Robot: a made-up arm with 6 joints. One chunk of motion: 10 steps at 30 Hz.
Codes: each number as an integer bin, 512 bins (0 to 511) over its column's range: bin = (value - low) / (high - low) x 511, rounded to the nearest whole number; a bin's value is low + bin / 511 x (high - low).
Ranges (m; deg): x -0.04..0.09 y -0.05..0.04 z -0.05..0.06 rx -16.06..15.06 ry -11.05..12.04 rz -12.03..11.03
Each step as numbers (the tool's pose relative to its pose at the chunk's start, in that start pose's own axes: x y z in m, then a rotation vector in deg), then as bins.
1 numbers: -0.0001 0.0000 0.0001 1.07 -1.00 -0.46
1 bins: 157 284 233 281 222 256
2 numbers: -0.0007 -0.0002 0.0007 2.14 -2.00 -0.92
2 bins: 154 283 236 299 200 246
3 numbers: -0.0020 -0.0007 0.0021 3.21 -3.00 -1.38
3 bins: 149 280 242 316 178 236
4 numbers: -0.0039 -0.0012 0.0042 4.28 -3.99 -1.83
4 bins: 142 277 252 334 156 226
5 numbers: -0.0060 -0.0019 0.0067 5.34 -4.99 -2.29
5 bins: 134 273 263 351 134 216
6 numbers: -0.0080 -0.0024 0.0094 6.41 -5.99 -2.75
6 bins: 126 270 276 369 112 206
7 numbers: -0.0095 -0.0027 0.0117 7.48 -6.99 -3.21
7 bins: 120 269 287 387 90 195
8 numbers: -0.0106 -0.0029 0.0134 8.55 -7.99 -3.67
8 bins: 116 267 295 404 68 185
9 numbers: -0.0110 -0.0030 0.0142 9.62 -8.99 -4.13
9 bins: 114 267 298 422 46 175
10 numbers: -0.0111 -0.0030 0.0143 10.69 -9.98 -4.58
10 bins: 114 267 299 439 24 165
